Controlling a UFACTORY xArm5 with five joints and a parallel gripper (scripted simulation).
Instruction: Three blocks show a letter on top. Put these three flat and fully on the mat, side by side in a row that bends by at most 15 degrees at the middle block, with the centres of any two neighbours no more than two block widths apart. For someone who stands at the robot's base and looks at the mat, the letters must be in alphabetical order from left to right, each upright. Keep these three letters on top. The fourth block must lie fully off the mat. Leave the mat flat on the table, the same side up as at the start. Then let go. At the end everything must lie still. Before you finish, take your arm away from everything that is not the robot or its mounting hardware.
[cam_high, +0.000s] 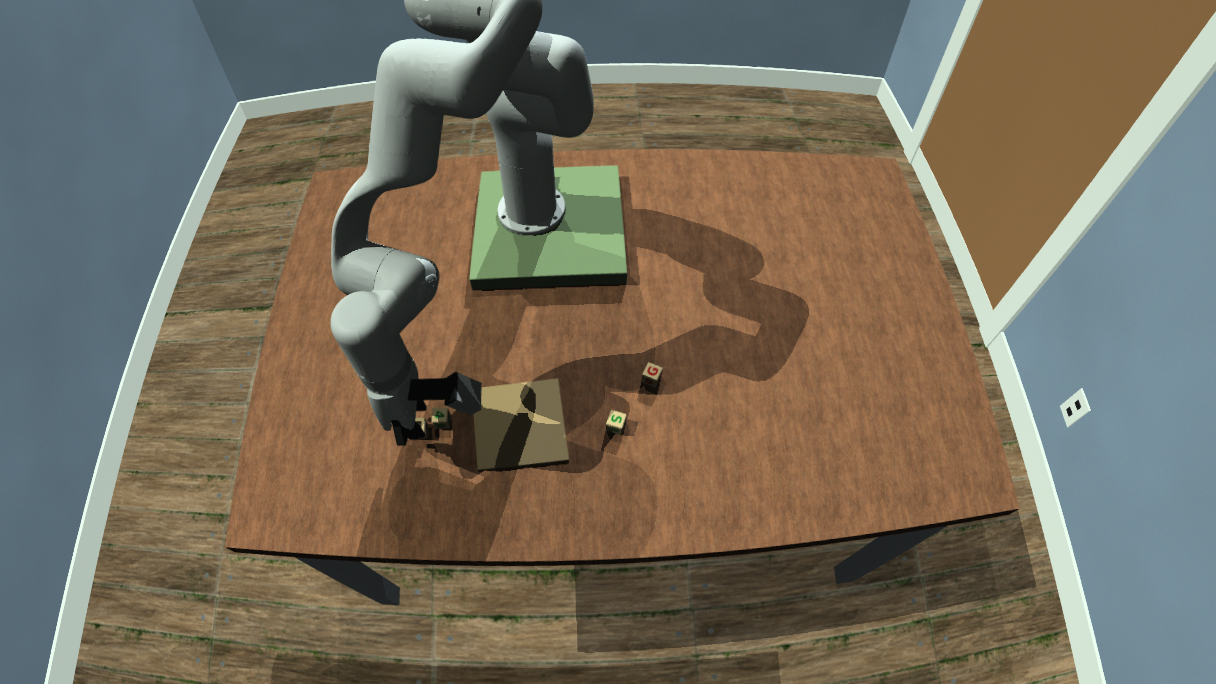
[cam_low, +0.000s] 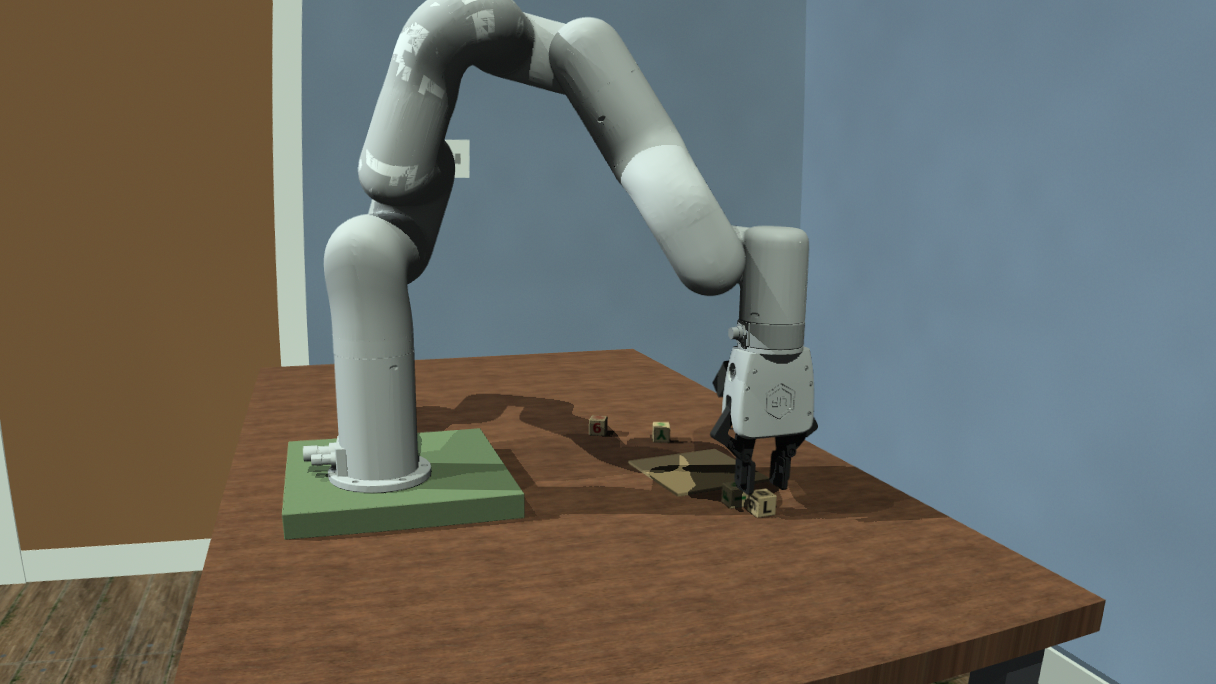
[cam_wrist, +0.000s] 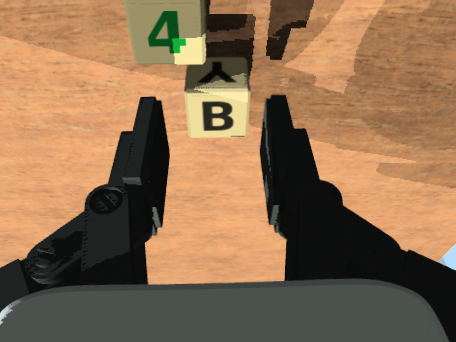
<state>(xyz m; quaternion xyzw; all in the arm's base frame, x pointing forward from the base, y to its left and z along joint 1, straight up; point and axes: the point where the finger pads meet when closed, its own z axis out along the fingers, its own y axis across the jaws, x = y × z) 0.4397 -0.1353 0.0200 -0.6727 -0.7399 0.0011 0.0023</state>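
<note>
Now: hand 20 mm past the cream block, 30 mm to the right of it and 40 mm above it. Round my hand: tan mat (20 mm behind, 160 mm to the left, 50 mm below).
</note>
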